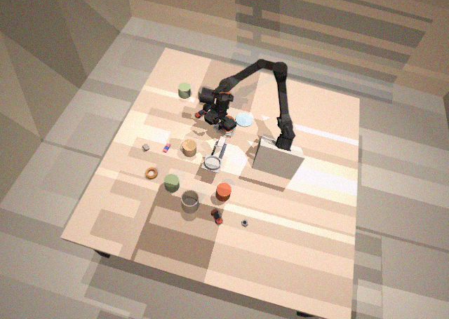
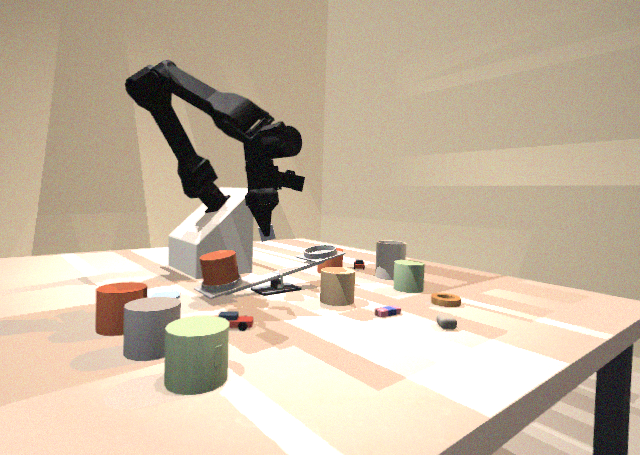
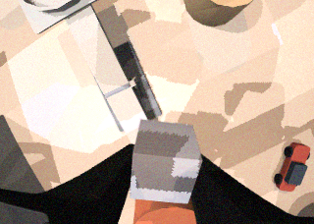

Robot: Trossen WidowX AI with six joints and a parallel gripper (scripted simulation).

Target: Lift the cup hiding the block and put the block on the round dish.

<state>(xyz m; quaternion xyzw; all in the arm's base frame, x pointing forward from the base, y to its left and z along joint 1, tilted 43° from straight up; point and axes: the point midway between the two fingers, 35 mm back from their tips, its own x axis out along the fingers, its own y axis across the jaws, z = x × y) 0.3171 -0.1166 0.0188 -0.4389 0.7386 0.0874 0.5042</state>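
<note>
Right now my gripper tip is 17 cm to the left of the pale blue round dish, 14 cm past it and 13 cm above it. The rest, counted from my gripper tip: grey block (1 cm above); then small balance (9 cm below, 5 cm to the left, 2 cm behind); then tan cylinder (11 cm ahead, 9 cm to the left, 9 cm below).
</note>
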